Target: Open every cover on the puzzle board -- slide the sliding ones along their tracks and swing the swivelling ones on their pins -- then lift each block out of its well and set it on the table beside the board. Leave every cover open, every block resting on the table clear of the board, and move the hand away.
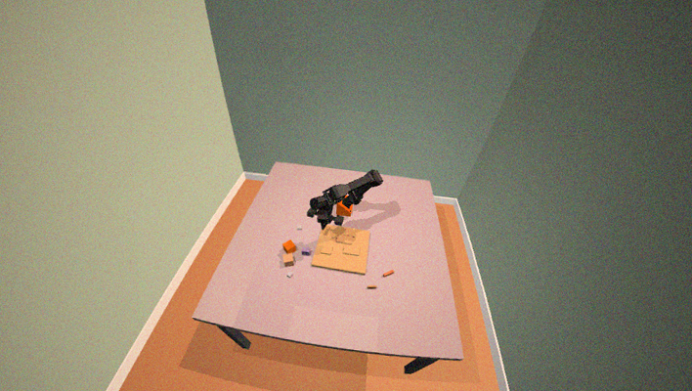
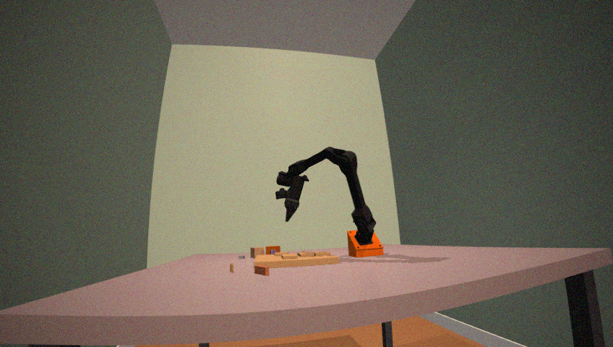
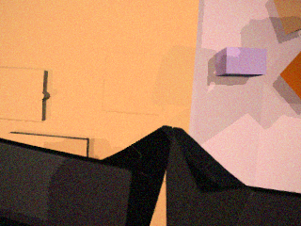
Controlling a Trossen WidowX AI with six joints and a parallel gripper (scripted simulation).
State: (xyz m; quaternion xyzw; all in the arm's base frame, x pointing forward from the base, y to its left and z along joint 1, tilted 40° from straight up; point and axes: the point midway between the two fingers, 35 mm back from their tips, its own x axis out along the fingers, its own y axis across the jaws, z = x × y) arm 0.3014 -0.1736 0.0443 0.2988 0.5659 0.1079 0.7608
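My gripper tip is 150 mm above the purple piece, 90 mm to the left of it and 50 mm short of it. The rest, counted from my gripper tip: grey block 170 mm to the right, 160 mm below, 120 mm behind; tan cube 170 mm to the right, 140 mm below, 130 mm ahead; orange block 190 mm to the right, 140 mm below, 40 mm ahead.
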